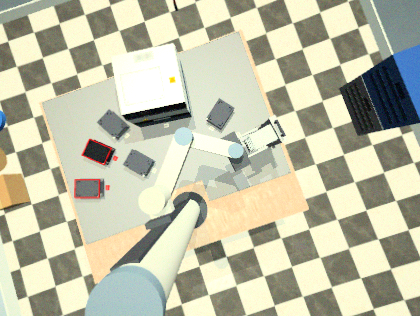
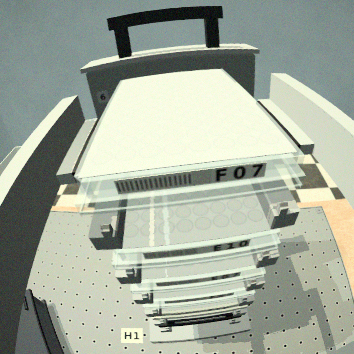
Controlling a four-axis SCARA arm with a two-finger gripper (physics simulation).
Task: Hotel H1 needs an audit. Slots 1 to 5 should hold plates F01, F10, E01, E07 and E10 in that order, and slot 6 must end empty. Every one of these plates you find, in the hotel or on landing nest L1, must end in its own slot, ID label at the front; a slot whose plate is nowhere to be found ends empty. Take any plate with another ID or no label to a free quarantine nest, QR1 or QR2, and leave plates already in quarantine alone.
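Frame: origin at the arm's base, x right, y ahead, z up, level; millimetres.
Seen in the pictures: gripper, between the fingertips: [image 1: 262, 137] [image 2: 176, 96].
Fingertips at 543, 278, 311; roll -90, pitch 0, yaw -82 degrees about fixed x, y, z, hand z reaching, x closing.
Note:
Offsets run from my fingertips to a thing's middle, as dx, dy, dz. "pt": to the spot under its first point.
Hotel H1 @(pt +90, +7, +49) [image 1: 281, 128] [image 2: 170, 64] stands at the table's right side, its back panel and black handle at the far end. My gripper [image 1: 261, 139] [image 2: 176, 96] is shut on the long sides of plate F07 @(+9, +1, -12) [image 2: 175, 117], which is level a little above the top slot's supports, label in front. Below it plate E10 @(+9, +1, -56) [image 2: 195, 252] sits in the hotel, label in front. More plates lie under it; their labels are too small or blurred to read surely. Two red-rimmed nests, one black inside [image 1: 98, 151] and one dark grey @(-1116, +83, -271) [image 1: 88, 188], are at the left; their tags are unreadable.
A large white instrument @(-470, +525, -175) [image 1: 142, 82] stands at the back of the table. Dark grey nests stand beside it at the right [image 1: 220, 114], at the left [image 1: 113, 124] and nearer the arm [image 1: 139, 162]. The arm reaches over the table from the front.

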